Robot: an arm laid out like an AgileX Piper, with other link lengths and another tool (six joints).
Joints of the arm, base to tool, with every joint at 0 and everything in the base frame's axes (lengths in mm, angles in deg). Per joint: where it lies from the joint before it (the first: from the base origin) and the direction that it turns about. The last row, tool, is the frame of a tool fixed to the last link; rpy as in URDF.
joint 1: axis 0 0 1 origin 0.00 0.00 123.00
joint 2: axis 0 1 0 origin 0.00 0.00 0.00
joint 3: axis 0 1 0 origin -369.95 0.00 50.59
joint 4: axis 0.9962 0 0.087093 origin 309.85 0.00 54.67
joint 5: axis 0 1 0 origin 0.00 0.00 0.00
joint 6: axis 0.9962 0 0.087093 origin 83.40 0.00 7.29
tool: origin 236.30 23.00 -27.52 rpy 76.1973 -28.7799 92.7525
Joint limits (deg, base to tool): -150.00..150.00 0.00..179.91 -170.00..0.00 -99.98..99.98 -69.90..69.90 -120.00..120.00
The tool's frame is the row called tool.
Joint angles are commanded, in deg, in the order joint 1, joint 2, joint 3, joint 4, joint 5, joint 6. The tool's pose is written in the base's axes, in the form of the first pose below.
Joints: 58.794, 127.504, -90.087, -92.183, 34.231, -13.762
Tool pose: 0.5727 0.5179 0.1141 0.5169 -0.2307 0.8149 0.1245
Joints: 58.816, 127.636, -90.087, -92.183, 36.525, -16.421
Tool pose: 0.5772 0.5078 0.1197 0.5246 -0.2403 0.8111 0.0962
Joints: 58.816, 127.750, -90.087, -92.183, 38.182, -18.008
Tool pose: 0.5802 0.5002 0.1234 0.5294 -0.2446 0.8087 0.0769
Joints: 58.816, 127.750, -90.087, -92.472, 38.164, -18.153
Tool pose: 0.5805 0.5009 0.1245 0.5304 -0.2475 0.8073 0.0757
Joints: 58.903, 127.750, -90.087, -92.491, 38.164, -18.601
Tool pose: 0.5799 0.5020 0.1249 0.5302 -0.2514 0.8064 0.0739
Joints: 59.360, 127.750, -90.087, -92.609, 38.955, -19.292
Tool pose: 0.5774 0.5033 0.1278 0.5328 -0.2566 0.8036 0.0671
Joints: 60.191, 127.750, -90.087, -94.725, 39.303, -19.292
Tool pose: 0.5726 0.5143 0.1361 0.5415 -0.2739 0.7922 0.0643
